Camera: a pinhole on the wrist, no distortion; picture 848 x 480 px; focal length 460.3 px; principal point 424.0 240.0 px. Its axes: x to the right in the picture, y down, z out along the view. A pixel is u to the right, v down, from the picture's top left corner.
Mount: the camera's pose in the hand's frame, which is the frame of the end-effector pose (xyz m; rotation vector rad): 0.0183 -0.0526 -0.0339 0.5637 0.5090 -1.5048
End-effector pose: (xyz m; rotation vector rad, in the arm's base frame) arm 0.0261 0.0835 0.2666 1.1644 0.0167 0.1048
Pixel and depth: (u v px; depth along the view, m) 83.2 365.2 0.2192
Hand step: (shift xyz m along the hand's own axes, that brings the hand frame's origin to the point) 0.0691 -0.0664 0.2403
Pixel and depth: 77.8 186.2 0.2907
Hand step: -0.0274 -0.0668 0.3283
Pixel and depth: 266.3 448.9 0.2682
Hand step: 0.1302 -0.1527 0.2356
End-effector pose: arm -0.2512 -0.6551 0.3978 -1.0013 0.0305 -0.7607
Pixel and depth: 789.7 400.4 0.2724
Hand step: 0.1064 -0.3937 0.0429
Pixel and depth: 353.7 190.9 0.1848
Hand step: -0.0077 -0.1474 0.1263
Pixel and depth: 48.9 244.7 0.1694
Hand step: 0.0131 -0.0529 0.1846
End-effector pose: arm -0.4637 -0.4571 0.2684 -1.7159 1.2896 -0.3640
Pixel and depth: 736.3 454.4 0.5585
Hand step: 0.2638 -0.7027 0.1667
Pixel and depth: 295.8 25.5 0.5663
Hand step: -0.2656 -0.2853 0.4957
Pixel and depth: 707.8 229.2 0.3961
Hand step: -0.0015 -0.4922 0.1178
